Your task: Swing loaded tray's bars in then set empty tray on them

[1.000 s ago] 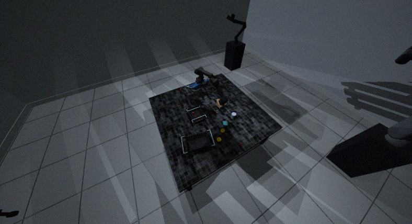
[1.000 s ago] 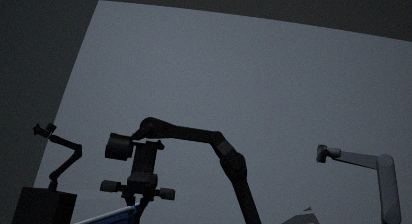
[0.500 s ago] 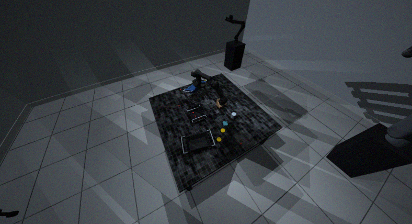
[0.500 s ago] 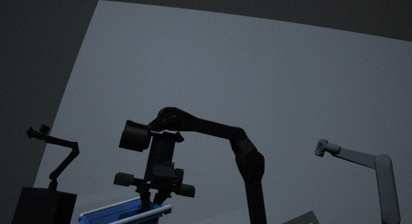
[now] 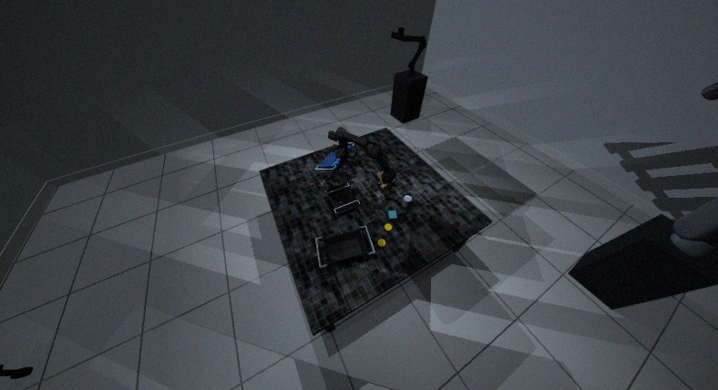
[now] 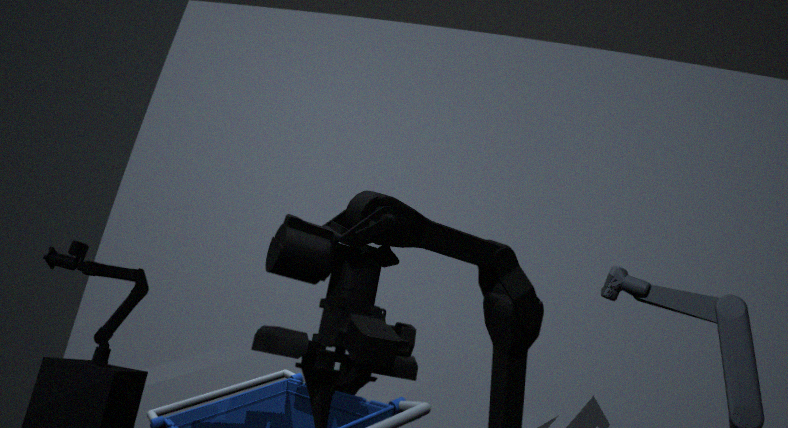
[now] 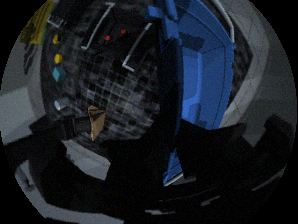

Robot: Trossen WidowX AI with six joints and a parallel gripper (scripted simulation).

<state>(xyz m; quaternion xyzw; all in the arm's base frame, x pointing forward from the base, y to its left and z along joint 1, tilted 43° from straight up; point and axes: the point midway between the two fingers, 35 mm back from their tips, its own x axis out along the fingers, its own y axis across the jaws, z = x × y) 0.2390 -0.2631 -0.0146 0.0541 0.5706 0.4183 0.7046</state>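
Right now my gripper tip is 4 cm short of the blue tray and 6 cm to the left of it. Also, from my gripper tip: teal block 9 cm behind, 49 cm to the left, 18 cm below; then pale disc 25 cm behind, 45 cm to the left, 17 cm below.
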